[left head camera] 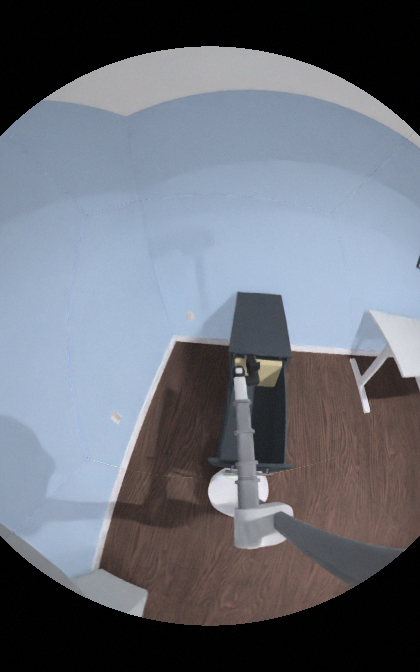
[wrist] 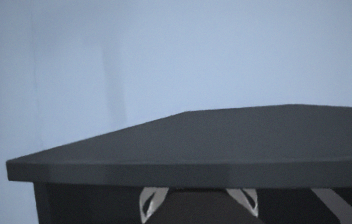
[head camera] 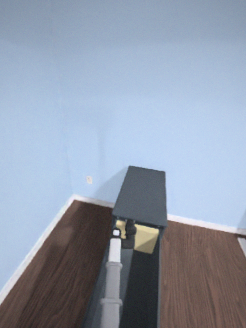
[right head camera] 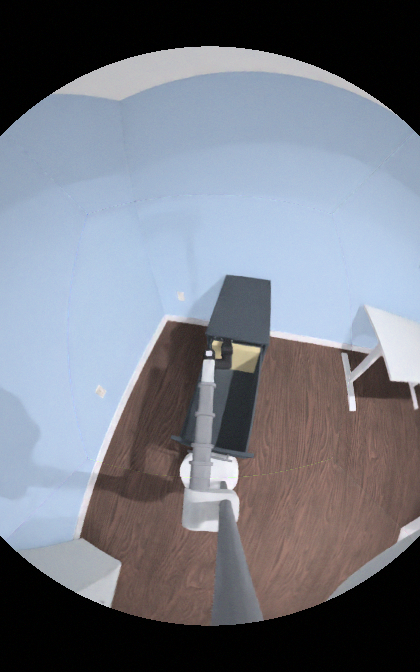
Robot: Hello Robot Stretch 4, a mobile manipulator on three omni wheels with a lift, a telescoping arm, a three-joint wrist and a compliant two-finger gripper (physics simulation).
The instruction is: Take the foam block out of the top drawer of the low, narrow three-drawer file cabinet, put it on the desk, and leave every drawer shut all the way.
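Frame: origin at the robot's base, x ahead, y left, z up, level; millimetres.
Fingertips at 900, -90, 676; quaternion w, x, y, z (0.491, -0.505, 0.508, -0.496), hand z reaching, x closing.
Note:
A point is followed by its place in that frame, as x, y, z.
The low dark grey file cabinet (head camera: 142, 193) {1009, -191, 709} (left head camera: 260, 320) (right head camera: 240, 310) (wrist: 228, 137) {814, -118, 709} stands against the blue wall. Its top drawer (head camera: 143, 287) {472, -201, 376} (left head camera: 250, 464) (right head camera: 210, 447) is pulled far out towards me. The yellow foam block (head camera: 146, 237) {710, -214, 568} (left head camera: 272, 375) (right head camera: 245, 357) lies at the drawer's back end, partly under the cabinet top. My gripper (head camera: 130, 229) (left head camera: 252, 369) (right head camera: 226, 351) (wrist: 200, 194) reaches along the drawer over the block's left part. Its fingers keep their closed shape, and the tips are hidden under the cabinet's top edge in the wrist view. I see nothing held.
The white desk (left head camera: 400, 340) (right head camera: 395, 345) stands to the right against the wall. My round base (left head camera: 225, 492) (right head camera: 187, 470) sits at the drawer's front. A white piece of furniture (left head camera: 110, 592) (right head camera: 70, 570) is at the lower left. The floor is dark wood.

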